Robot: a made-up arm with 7 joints. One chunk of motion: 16 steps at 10 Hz.
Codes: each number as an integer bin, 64 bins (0 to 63) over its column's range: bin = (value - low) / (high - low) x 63, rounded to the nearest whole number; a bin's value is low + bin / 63 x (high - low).
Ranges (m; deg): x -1.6..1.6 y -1.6..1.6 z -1.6..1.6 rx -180..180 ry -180..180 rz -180..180
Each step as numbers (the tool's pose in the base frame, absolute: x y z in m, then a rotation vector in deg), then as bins.
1 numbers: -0.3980 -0.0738 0.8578 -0.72 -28.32 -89.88
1 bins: 24 30 48 31 27 16
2 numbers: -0.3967 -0.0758 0.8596 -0.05 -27.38 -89.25
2 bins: 24 30 48 31 27 16
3 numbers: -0.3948 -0.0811 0.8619 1.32 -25.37 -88.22
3 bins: 24 30 48 32 27 16
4 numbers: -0.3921 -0.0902 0.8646 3.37 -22.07 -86.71
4 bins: 24 30 49 32 28 16
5 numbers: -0.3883 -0.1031 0.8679 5.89 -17.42 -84.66
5 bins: 24 29 49 33 28 17
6 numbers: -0.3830 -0.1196 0.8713 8.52 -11.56 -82.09
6 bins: 24 29 49 33 29 17
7 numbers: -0.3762 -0.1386 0.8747 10.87 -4.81 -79.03
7 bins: 24 29 49 33 31 18
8 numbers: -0.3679 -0.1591 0.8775 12.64 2.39 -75.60
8 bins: 24 28 49 34 32 18
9 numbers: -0.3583 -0.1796 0.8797 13.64 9.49 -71.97
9 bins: 24 28 49 34 33 19
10 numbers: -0.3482 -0.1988 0.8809 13.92 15.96 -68.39
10 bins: 25 28 49 34 34 20
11 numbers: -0.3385 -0.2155 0.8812 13.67 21.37 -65.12
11 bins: 25 27 49 34 35 20
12 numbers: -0.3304 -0.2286 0.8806 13.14 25.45 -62.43
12 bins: 25 27 49 34 36 21
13 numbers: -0.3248 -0.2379 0.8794 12.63 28.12 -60.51
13 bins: 25 27 49 34 36 21
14 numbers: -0.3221 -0.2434 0.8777 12.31 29.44 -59.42
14 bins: 25 27 49 34 37 21
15 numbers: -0.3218 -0.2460 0.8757 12.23 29.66 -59.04
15 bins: 25 27 49 34 37 21
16 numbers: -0.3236 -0.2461 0.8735 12.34 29.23 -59.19
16 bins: 25 27 49 34 37 21
